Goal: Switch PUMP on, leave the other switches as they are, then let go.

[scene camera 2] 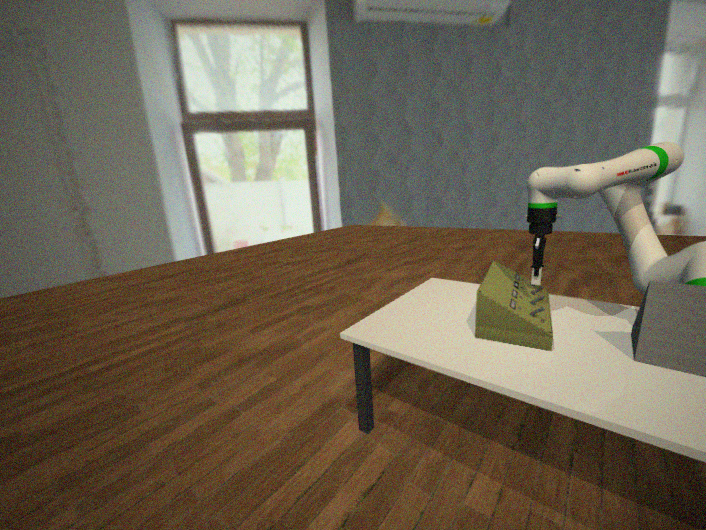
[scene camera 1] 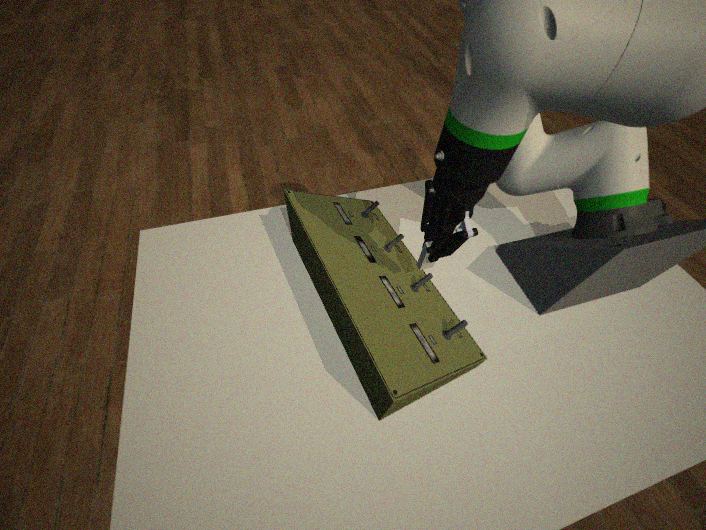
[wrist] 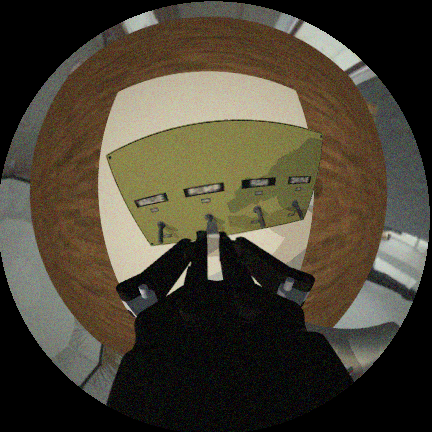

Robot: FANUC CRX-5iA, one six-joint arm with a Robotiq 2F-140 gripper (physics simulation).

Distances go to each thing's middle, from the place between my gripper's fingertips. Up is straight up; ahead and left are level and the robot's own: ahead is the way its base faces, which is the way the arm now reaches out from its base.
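Labels:
There is the olive sloped switch panel (scene camera 1: 395,334), and it sits 9 cm below my hand. The panel is also 5 cm to the right of my hand and 8 cm ahead of it.

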